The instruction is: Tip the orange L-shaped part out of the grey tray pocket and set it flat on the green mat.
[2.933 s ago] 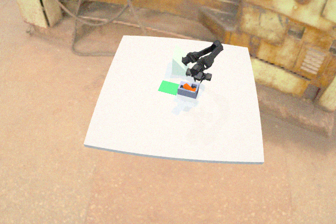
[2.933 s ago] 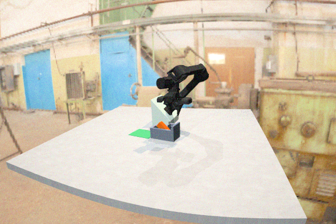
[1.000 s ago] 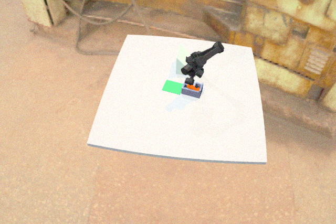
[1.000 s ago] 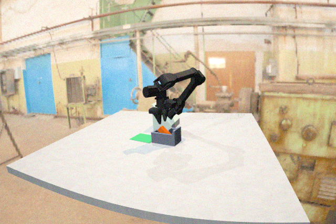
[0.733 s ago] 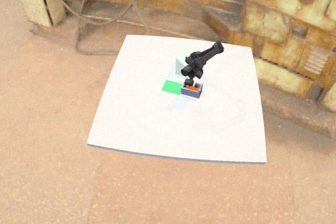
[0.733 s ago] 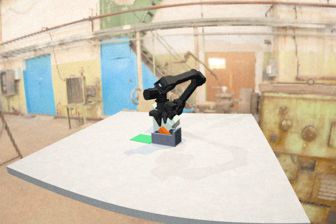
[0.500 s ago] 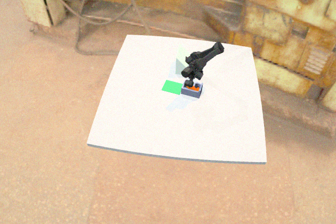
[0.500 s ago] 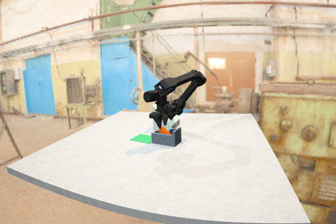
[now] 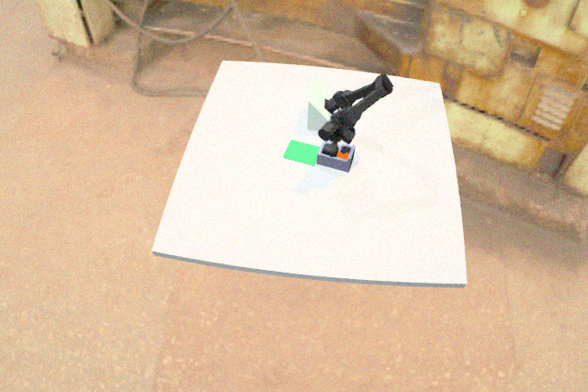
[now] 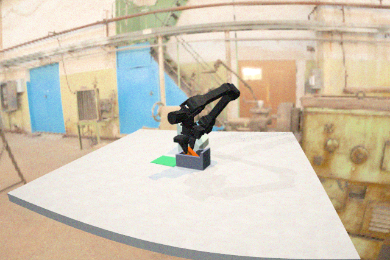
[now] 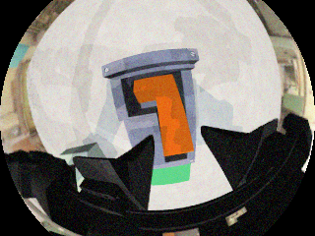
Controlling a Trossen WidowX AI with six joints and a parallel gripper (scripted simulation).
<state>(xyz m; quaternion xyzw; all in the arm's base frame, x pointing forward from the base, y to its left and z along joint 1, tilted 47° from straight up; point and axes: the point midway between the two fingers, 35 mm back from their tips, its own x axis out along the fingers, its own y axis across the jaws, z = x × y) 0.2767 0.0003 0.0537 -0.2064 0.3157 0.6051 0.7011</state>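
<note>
My gripper tip is now 1 cm past the orange L-shaped part, 4 cm to the right of it and 3 cm above it. The rest, counted from my gripper tip: green mat (5 cm behind, 14 cm to the right, 9 cm below).
</note>
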